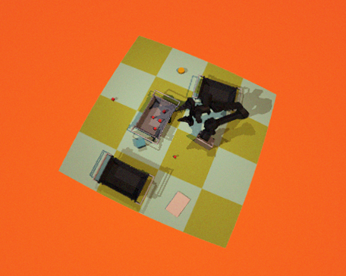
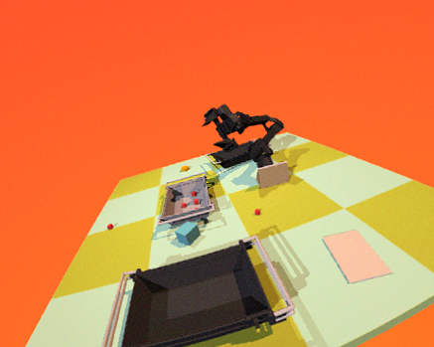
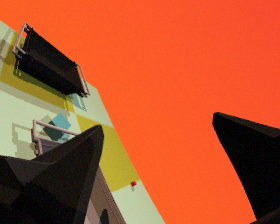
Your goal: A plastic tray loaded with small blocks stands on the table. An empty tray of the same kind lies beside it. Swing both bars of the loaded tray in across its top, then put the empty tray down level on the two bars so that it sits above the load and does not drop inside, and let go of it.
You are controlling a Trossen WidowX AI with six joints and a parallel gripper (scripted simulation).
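Now: gripper tip 26 cm above the block, 22 cm to the right of it and 13 cm short of it. The rest, counted from my gripper tip: orange disc (44 cm to the right, 27 cm below, 22 cm ahead); then dark tray (42 cm to the right, 23 cm below, 12 cm behind).
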